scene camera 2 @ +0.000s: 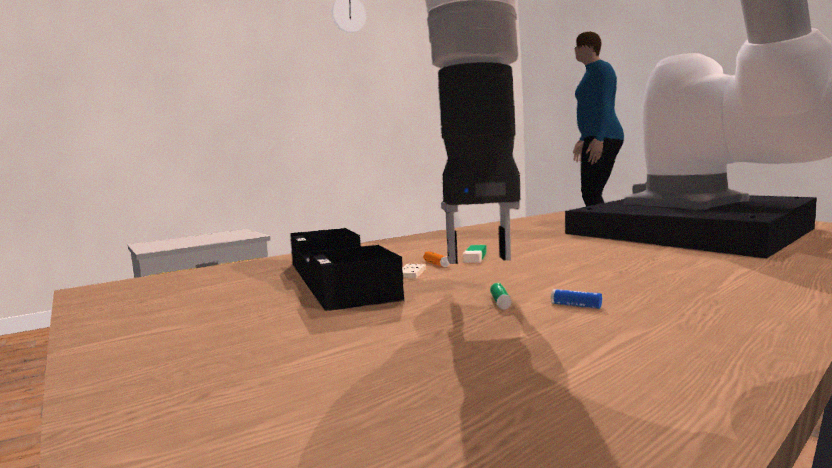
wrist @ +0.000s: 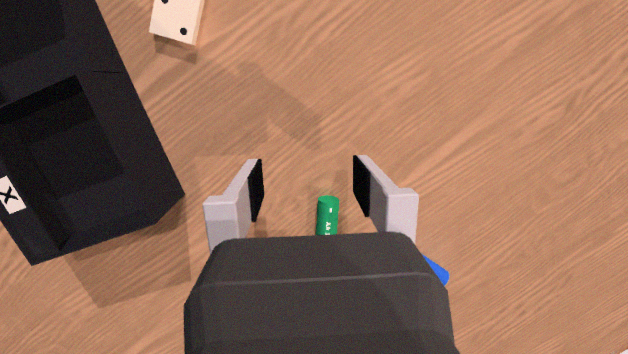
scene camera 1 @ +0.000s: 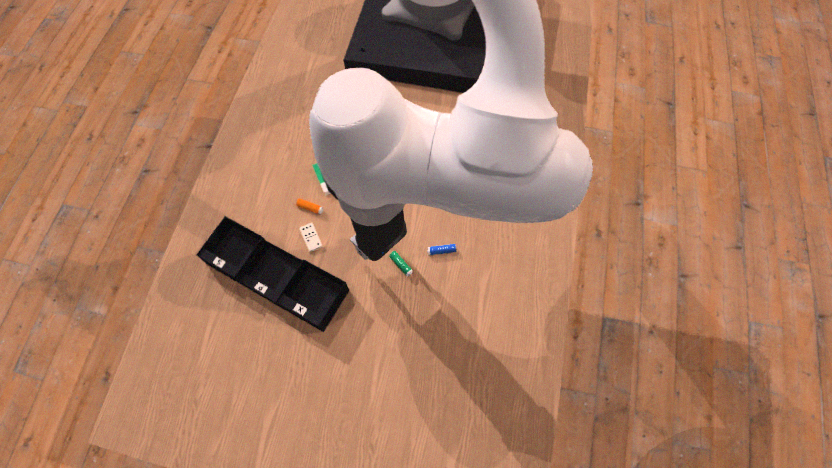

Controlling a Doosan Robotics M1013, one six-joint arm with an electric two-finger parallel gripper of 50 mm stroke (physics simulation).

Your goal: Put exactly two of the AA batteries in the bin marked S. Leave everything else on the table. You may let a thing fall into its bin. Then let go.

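Places are measured from the arm's base along level axes (x ahead, y left, z up), in centimetres.
Where they show: gripper, fingertip midpoint: point(scene camera 2: 479, 260) point(wrist: 308, 175); arm's base at its link origin: point(scene camera 2: 686, 202) point(scene camera 1: 434, 1).
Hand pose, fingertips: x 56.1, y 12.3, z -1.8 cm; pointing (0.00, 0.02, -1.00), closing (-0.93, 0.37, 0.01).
Things, the pixels of their top centre, and the offset from my fingertips. "pt": a spot on its surface instead.
- green battery at its top centre: point(wrist: 327, 237) point(scene camera 2: 500, 288) point(scene camera 1: 401, 262) dx +0.8, dy +5.1, dz -1.9 cm
- blue battery at its top centre: point(wrist: 422, 269) point(scene camera 2: 576, 291) point(scene camera 1: 441, 248) dx -4.5, dy +10.5, dz -1.9 cm
- orange battery at its top centre: point(scene camera 2: 436, 254) point(scene camera 1: 309, 204) dx -2.7, dy -14.9, dz -1.9 cm
- P bin at a spot on its surface: point(scene camera 1: 273, 270) pt dx +10.8, dy -14.9, dz -2.7 cm
- X bin at a spot on its surface: point(wrist: 80, 150) point(scene camera 1: 309, 298) pt dx +12.8, dy -6.8, dz -2.7 cm
- domino at its top centre: point(scene camera 2: 411, 268) point(scene camera 1: 310, 236) dx +2.5, dy -12.0, dz -2.7 cm
- green-and-white eraser at its top centre: point(scene camera 2: 475, 249) point(scene camera 1: 323, 176) dx -9.2, dy -15.3, dz -2.1 cm
My gripper point(scene camera 2: 479, 259) point(wrist: 308, 175) is open and empty, with its fingertips a little above the table. A green battery point(scene camera 1: 400, 263) point(scene camera 2: 500, 295) point(wrist: 328, 216) lies below it; in the wrist view it shows between the fingers' lines, partly hidden by the gripper body. A blue battery point(scene camera 1: 442, 249) point(scene camera 2: 577, 299) point(wrist: 436, 270) lies to the right, mostly hidden in the wrist view. An orange battery point(scene camera 1: 309, 206) point(scene camera 2: 435, 259) lies farther back at the left. The bin marked S point(scene camera 1: 235, 247) is the far-left compartment of the black row; no battery shows in it.
The P bin point(scene camera 1: 273, 270) and X bin point(scene camera 1: 318, 289) point(wrist: 80, 150) adjoin the S bin. A domino point(scene camera 1: 310, 237) point(scene camera 2: 414, 270) point(wrist: 177, 20) lies between the bins and the gripper. A green-and-white eraser point(scene camera 1: 319, 176) point(scene camera 2: 475, 253) lies behind the orange battery, near the arm.
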